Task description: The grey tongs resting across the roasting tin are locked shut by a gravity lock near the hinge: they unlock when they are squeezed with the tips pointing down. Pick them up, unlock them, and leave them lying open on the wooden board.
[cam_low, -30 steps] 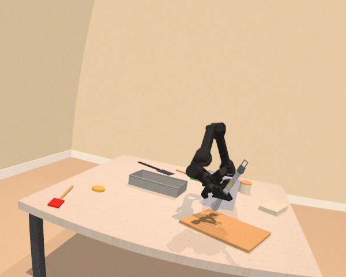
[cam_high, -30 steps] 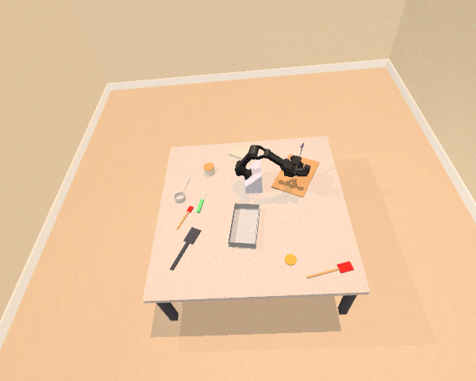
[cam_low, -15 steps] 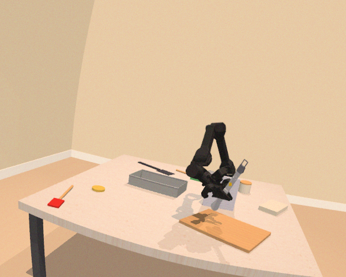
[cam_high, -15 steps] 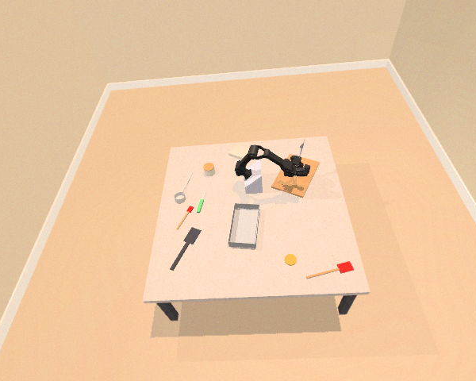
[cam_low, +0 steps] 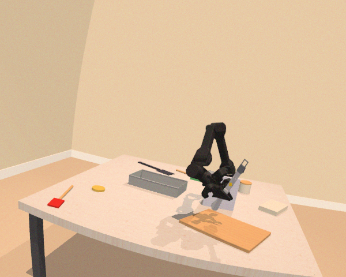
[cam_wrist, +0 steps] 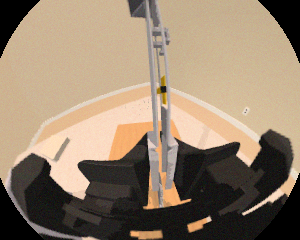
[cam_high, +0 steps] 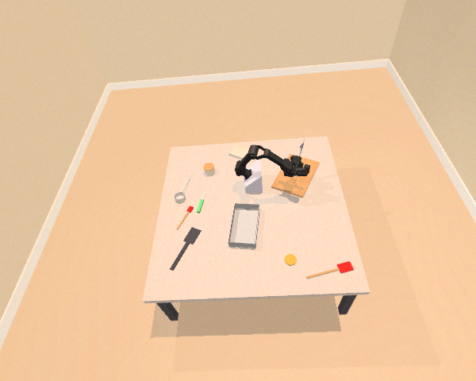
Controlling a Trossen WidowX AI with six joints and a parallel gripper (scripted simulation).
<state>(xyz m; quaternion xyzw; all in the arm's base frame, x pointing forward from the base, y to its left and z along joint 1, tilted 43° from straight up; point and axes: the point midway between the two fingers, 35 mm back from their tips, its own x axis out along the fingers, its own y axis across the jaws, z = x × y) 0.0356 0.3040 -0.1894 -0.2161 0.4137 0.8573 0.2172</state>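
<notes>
Right now the wooden board is 1 cm behind my gripper tip, 2 cm to the right of it and 15 cm below it. From my gripper tip the other things lie so: roasting tin 37 cm ahead, 45 cm to the right, 13 cm below; cream block 32 cm behind, 38 cm to the right, 14 cm below; orange-lidded jar 17 cm behind, 65 cm to the right, 12 cm below.
</notes>
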